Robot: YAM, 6 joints.
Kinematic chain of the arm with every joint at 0, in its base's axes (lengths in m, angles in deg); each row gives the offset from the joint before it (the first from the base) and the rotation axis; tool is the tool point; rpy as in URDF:
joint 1: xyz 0 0 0.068 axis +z
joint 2: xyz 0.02 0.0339 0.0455 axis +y
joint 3: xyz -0.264 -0.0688 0 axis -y
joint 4: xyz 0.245 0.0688 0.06 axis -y
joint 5: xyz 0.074 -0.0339 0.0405 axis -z
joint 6: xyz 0.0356 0 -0.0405 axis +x
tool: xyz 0 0 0 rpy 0 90 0
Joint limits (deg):
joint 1: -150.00..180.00
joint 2: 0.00..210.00
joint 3: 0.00..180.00
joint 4: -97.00..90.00
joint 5: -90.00..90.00
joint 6: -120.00..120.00
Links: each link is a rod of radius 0.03 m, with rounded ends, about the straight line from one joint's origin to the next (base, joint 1, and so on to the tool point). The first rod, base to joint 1, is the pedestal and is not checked.
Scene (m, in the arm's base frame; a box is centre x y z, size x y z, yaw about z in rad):
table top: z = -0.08
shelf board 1: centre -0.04 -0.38 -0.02 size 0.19 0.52 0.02 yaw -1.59
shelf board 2: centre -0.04 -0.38 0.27 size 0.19 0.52 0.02 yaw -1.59
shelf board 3: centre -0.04 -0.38 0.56 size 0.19 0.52 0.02 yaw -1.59
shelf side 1: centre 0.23 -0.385 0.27 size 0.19 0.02 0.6 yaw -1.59
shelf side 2: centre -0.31 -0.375 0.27 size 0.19 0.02 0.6 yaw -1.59
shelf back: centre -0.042 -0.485 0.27 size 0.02 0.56 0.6 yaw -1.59
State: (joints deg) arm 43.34 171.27 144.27 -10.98 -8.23 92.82
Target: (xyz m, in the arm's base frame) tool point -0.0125 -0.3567 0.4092
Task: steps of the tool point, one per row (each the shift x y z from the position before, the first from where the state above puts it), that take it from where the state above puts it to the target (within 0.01 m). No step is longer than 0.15 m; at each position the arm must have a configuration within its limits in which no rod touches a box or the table.
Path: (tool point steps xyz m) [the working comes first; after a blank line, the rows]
Joints at the target: -91.44 97.17 109.52 -57.28 5.68 92.82
Straight joint move there: touches shelf side 1.

1: 0.0654 -0.0993 0.0772
2: 0.0309 -0.1136 0.0727
3: -0.0052 -0.1153 0.0652
4: -0.0387 -0.1052 0.0555
5: -0.0655 -0.0853 0.0438
6: -0.0828 -0.0590 0.0308
7: -0.0894 -0.0303 0.0173
8: -0.0762 -0.0318 0.0065
9: -0.0759 -0.0037 0.0052
10: -0.0657 0.0215 0.0038
11: -0.0476 0.0407 0.0026
12: -0.0016 -0.0656 0.0105
13: -0.0013 -0.0672 0.0001
14: -0.0009 -0.0667 -0.0106

